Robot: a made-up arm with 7 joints. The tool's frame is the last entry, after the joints.
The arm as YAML. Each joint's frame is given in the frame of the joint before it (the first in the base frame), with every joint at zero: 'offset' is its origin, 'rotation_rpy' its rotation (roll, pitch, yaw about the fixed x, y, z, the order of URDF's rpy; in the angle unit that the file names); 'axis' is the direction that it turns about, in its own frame. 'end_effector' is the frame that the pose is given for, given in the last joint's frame.
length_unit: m
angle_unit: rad
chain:
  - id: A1
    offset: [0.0, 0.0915, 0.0]
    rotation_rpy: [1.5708, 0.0, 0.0]
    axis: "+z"
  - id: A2
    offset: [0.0, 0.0, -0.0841]
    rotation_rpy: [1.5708, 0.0, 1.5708]
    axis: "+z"
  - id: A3
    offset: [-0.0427, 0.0, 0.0]
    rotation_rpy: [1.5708, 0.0, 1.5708]
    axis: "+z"
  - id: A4
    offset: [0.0, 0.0, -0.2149]
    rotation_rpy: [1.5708, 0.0, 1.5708]
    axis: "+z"
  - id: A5
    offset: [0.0, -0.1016, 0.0]
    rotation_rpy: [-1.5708, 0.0, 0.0]
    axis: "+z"
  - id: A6
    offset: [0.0, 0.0, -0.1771]
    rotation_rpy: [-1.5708, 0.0, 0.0]
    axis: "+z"
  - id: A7
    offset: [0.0, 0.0, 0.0]
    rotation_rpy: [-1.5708, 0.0, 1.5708]
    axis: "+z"
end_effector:
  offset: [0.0, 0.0, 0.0]
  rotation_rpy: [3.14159, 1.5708, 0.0]
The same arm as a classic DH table. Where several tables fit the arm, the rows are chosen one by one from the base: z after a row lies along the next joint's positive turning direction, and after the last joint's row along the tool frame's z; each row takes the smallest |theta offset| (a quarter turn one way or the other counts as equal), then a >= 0, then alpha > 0; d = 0 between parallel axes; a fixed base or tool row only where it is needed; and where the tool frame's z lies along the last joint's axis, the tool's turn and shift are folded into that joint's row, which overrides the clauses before.
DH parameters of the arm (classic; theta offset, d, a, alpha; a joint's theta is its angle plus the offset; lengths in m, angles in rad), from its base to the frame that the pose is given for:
base (fixed): 0.0000 0.0000 0.0000 1.5708
A1: 1.5708 -0.1756 0.0000 1.5708
A2: 1.5708 0.0000 0.0000 1.5708
A3: 1.5708 -0.2576 0.0000 1.5708
A4: 0.0000 0.0000 0.0000 -1.5708
A5: 0.0000 -0.2787 0.0000 -1.5708
A6: -1.5708 0.0000 0.0000 1.5708
A7: 1.5708 0.0000 0.0000 1.5708
tool (fixed): -1.5708 0.0000 0.0000 0.0000

